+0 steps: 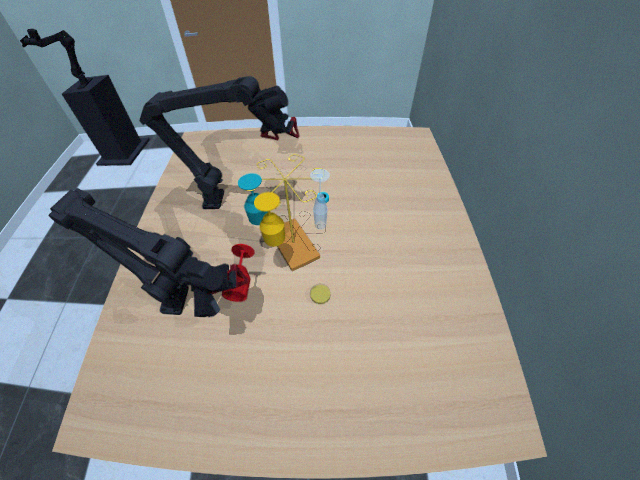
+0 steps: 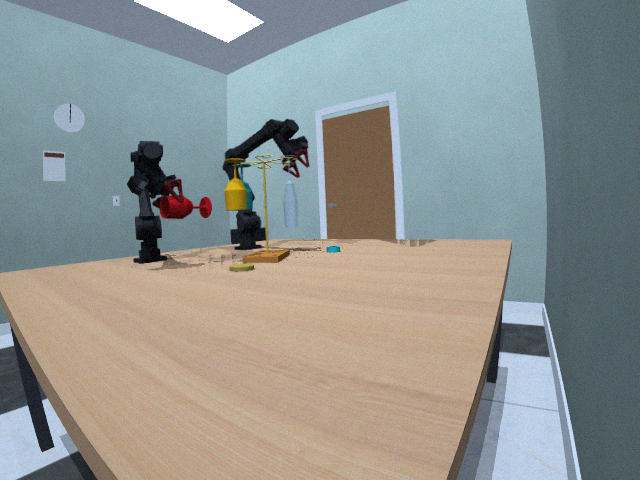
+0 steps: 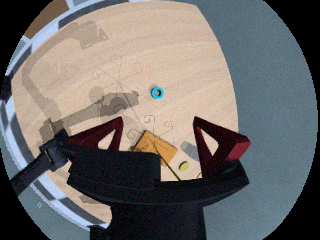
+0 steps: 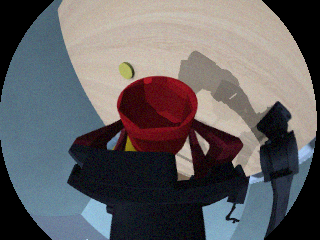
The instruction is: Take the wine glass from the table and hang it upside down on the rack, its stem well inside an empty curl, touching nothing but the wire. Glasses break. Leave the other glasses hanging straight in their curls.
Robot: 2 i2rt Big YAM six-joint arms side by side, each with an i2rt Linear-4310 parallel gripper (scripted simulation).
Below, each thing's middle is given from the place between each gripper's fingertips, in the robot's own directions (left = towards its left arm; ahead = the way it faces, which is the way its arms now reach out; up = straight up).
Right now my right hand is 50 mm to the right of the red wine glass (image 2: 171, 208). The rest, counted from my right hand: gold wire rack (image 2: 271, 256): 120 mm ahead, 300 mm to the left, 20 mm below; yellow glass (image 1: 272, 228): 80 mm ahead, 190 mm to the left, 80 mm above; teal glass (image 1: 255, 216): 10 mm ahead, 280 mm to the left, 90 mm above.
The red wine glass lies 490 mm to the right of my left hand, 150 mm below it and 90 mm behind it. Also, from my left hand: gold wire rack: 250 mm to the right, 170 mm below, 30 mm ahead; then yellow glass: 350 mm to the right, 60 mm below; then teal glass: 270 mm to the right, 80 mm behind, 60 mm below.
